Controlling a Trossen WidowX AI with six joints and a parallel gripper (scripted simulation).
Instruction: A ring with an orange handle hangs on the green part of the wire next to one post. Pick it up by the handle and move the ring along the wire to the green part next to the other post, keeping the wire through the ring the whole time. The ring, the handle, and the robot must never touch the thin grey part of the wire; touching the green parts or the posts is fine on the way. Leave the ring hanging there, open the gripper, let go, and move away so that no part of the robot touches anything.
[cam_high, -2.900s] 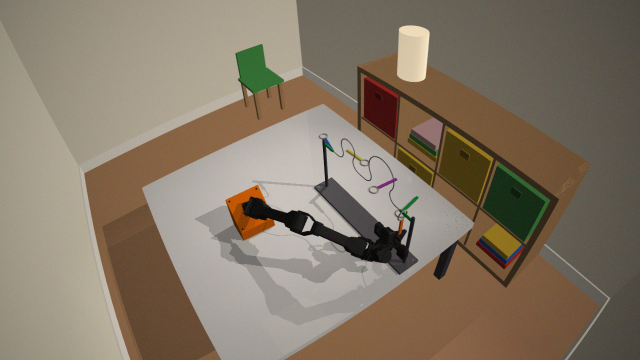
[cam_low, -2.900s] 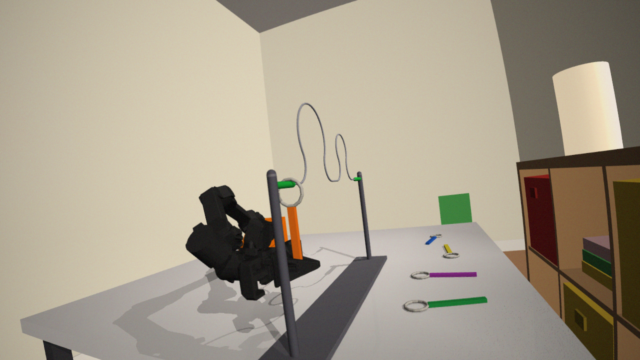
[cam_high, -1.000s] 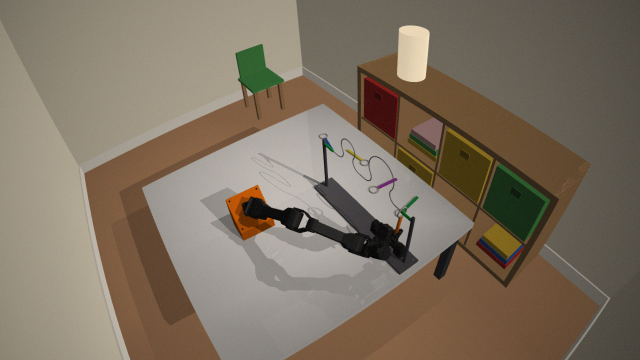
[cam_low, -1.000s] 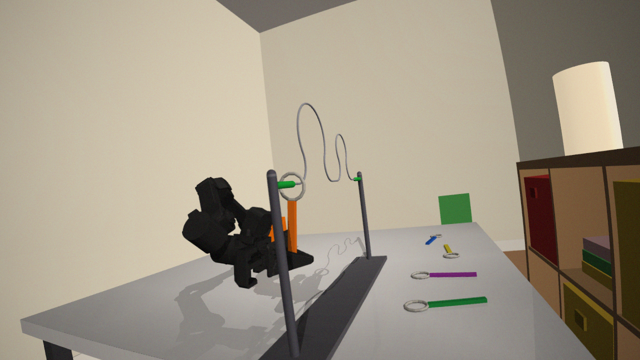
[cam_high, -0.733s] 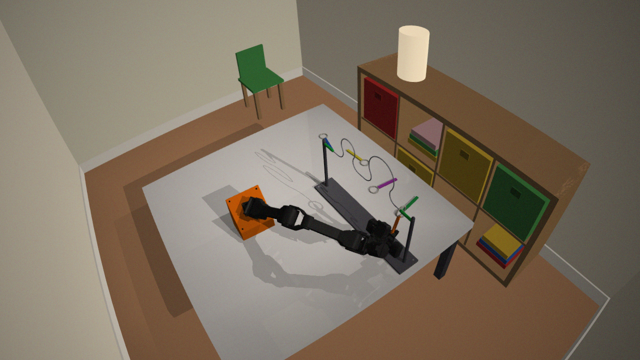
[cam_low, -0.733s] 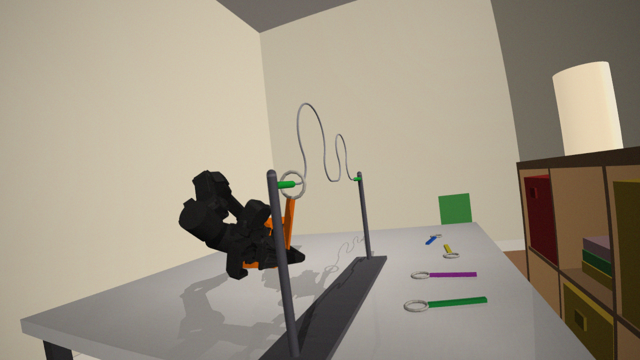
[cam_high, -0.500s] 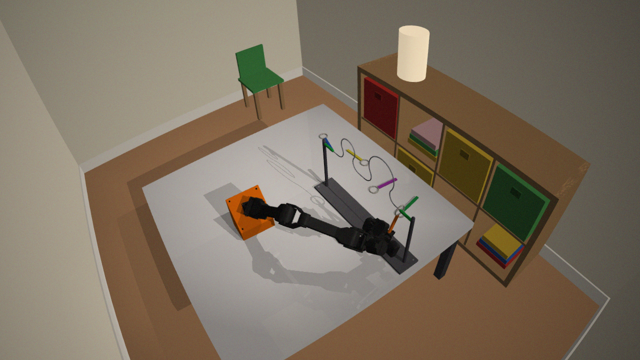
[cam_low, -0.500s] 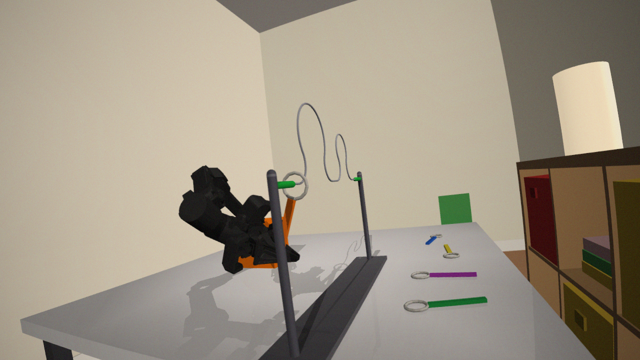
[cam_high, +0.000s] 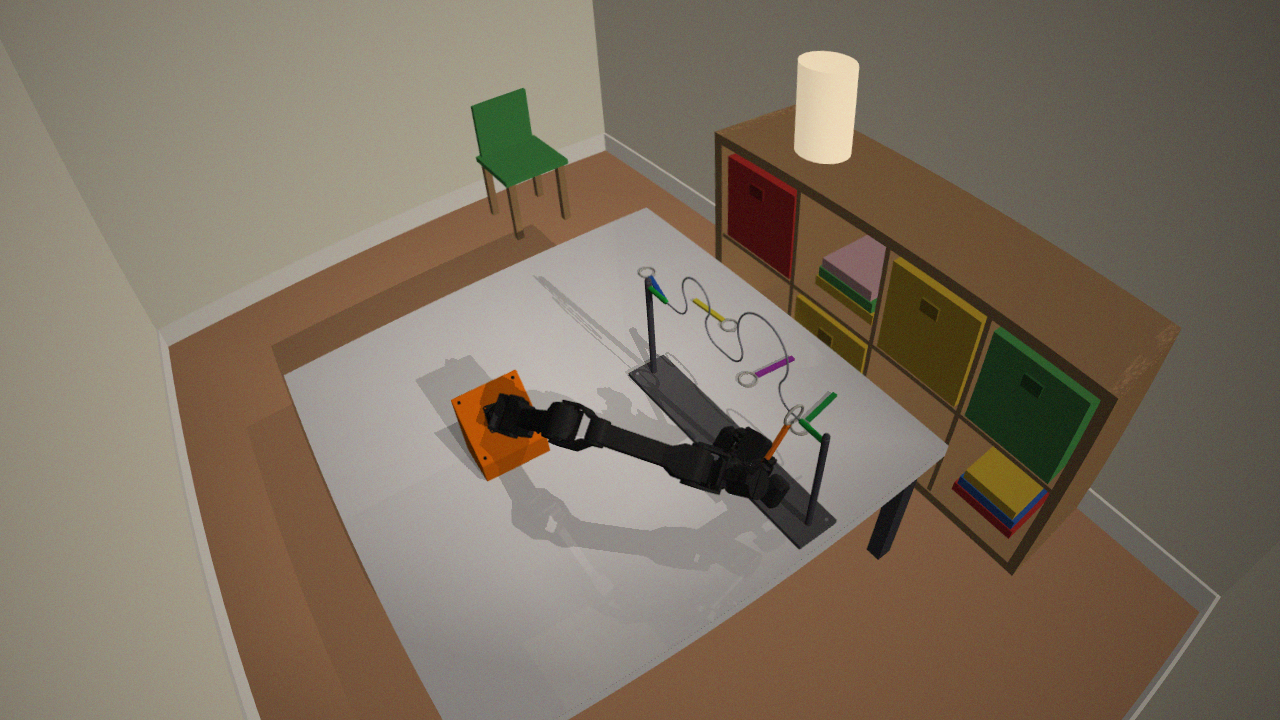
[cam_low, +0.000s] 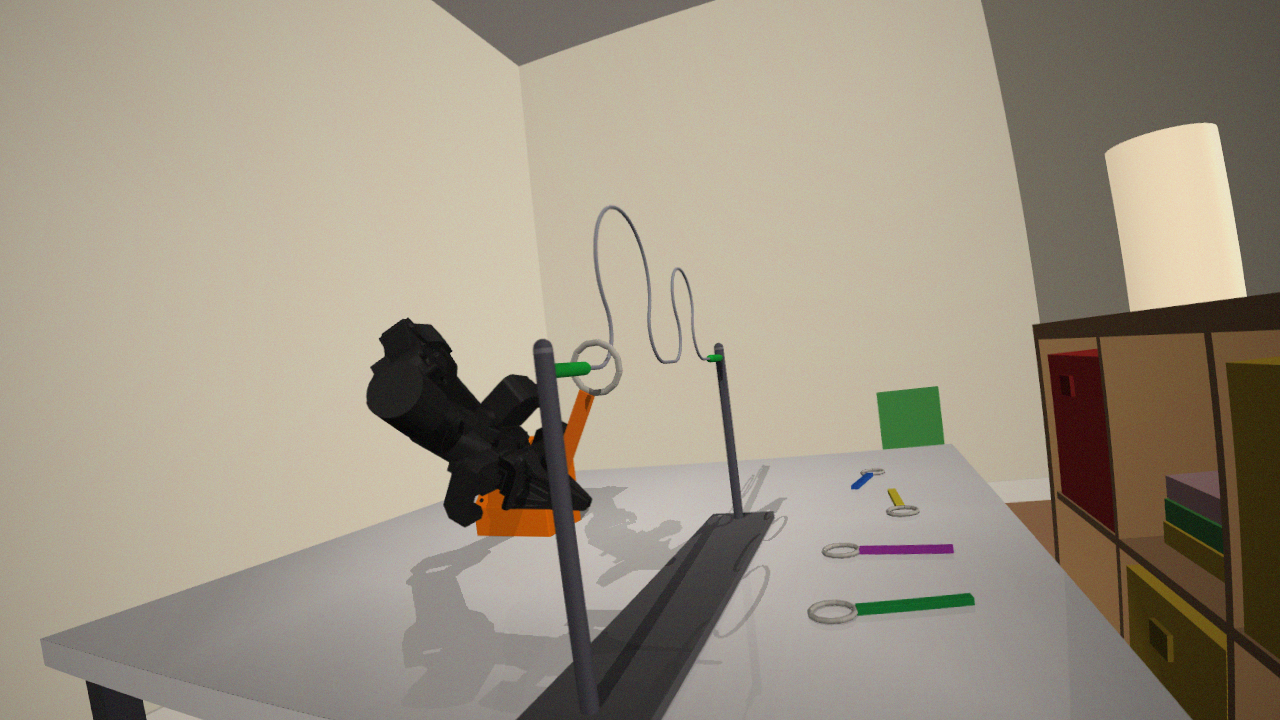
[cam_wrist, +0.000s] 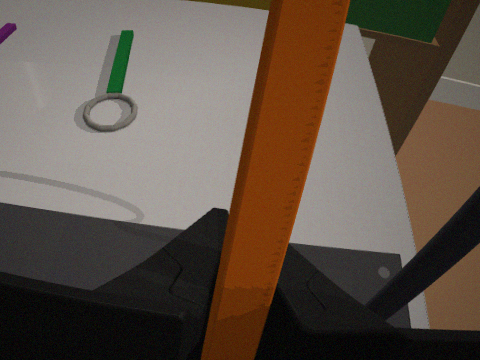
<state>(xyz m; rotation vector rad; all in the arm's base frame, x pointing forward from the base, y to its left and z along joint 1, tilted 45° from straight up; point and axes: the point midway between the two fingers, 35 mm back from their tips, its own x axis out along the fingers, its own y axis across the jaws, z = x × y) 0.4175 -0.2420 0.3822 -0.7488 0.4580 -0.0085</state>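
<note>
Right now my gripper tip is 90 mm below the ring with orange handle, 10 mm to the left of it and 10 mm short of it. From my gripper tip the other things lie so: purple-handled ring 350 mm to the left, 200 mm ahead, 160 mm below; green-handled ring 230 mm ahead, 160 mm to the left, 160 mm below.
</note>
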